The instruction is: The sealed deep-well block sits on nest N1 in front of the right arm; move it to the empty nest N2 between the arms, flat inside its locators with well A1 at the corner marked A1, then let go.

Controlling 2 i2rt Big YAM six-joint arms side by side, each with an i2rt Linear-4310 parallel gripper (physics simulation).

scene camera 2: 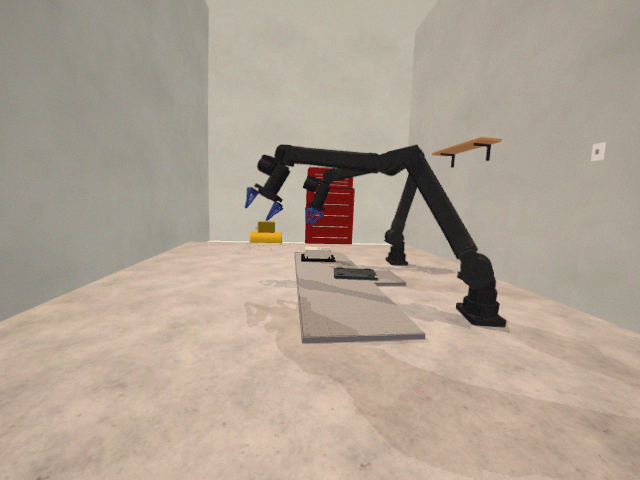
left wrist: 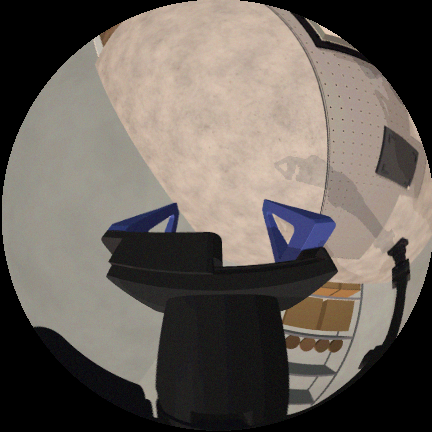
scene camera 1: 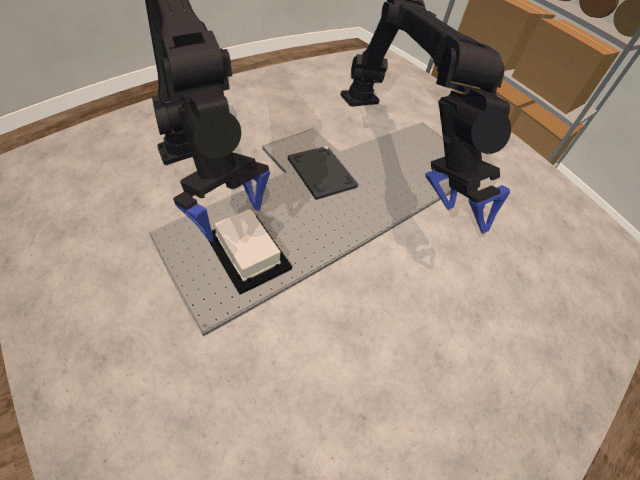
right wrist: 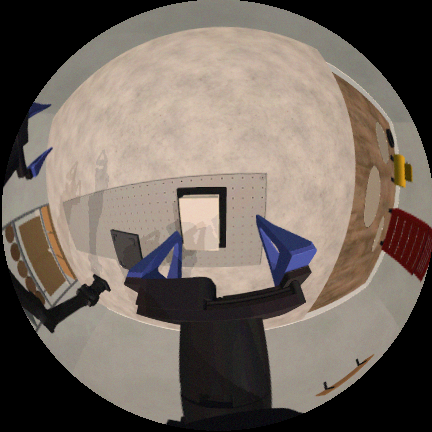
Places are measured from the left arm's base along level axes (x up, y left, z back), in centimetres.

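Pixels of known places: left gripper, fingertip midpoint: (scene camera 2: 255, 214) (left wrist: 219, 205) (scene camera 1: 466, 219); right gripper, fingertip midpoint: (scene camera 2: 308, 223) (scene camera 1: 234, 224) (right wrist: 215, 226); left arm's base, origin of the base link: (scene camera 2: 478, 316) (scene camera 1: 359, 99) (right wrist: 101, 281); right arm's base, origin of the base link: (scene camera 2: 396, 262) (scene camera 1: 181, 150).
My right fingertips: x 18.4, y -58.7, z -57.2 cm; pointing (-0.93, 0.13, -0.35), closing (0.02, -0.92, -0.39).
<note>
Ahead of a thing's pixels: the offset from my right fingertips to its top centre. Level surfaces: height alone.
The cream sealed block @(dz +5.5, dx -11.8, dy +3.3 cm) (scene camera 1: 249, 243) (scene camera 2: 317, 253) (right wrist: 199, 222) sits on the black nest N1 (scene camera 1: 284, 266) (right wrist: 223, 215) at the left end of the perforated plate in scene camera 1. The dark nest N2 @(dz +23.3, dx -15.3, dy +28.4 cm) (scene camera 1: 323, 173) (scene camera 2: 355, 273) (left wrist: 397, 157) (right wrist: 127, 250) is empty, with corner locators and a small white mark at its far corner in scene camera 1. My right gripper (scene camera 1: 235, 224) (scene camera 2: 313, 223) (right wrist: 215, 226) is open and stands above the block, apart from it. My left gripper (scene camera 1: 467, 221) (scene camera 2: 256, 213) (left wrist: 219, 205) is open and empty, high at the right in scene camera 1. The well markings cannot be made out.
The perforated plate @(dx -17.1 cm) (scene camera 1: 361, 227) (scene camera 2: 351, 320) lies under both nests, with a smaller plate (scene camera 1: 279, 147) (scene camera 2: 391, 279) beside N2. A shelf rack with cardboard boxes (scene camera 1: 560, 64) stands at the back right in scene camera 1. A red cabinet (scene camera 2: 336, 227) stands at the back in scene camera 2.
</note>
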